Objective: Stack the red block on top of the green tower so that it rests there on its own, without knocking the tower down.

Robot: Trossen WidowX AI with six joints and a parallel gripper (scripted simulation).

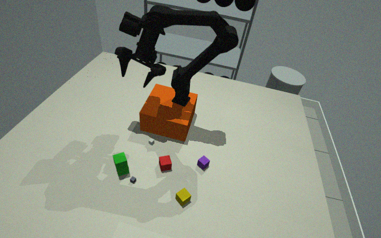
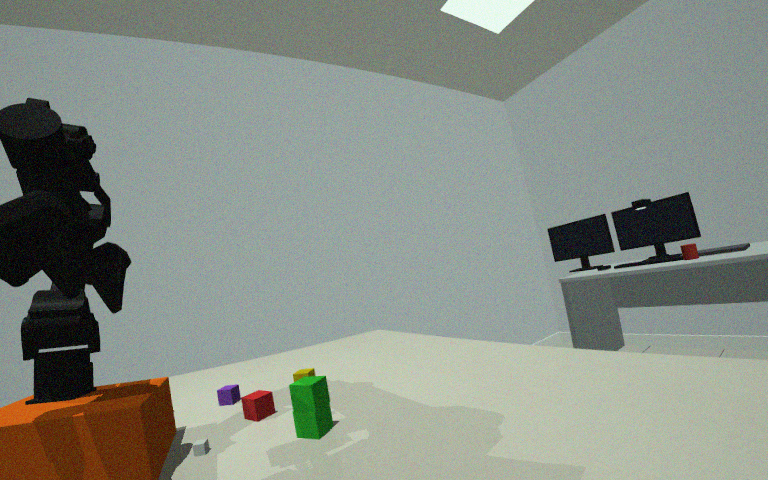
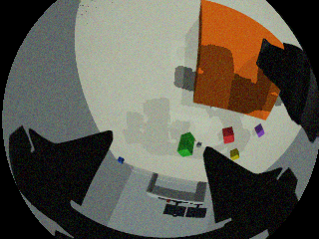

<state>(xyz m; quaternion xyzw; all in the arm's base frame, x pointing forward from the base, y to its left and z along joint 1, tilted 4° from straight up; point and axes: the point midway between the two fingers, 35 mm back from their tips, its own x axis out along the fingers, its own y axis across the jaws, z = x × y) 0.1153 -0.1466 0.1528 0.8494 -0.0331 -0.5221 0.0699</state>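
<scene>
My gripper tip is 130 mm short of the red block, 210 mm to the right of it and 210 mm above it. Round my gripper tip: small grey cube (240 mm ahead, 140 mm to the left, 220 mm below); purple block (60 mm ahead, 340 mm to the left, 210 mm below); yellow block (230 mm ahead, 330 mm to the left, 210 mm below).
</scene>
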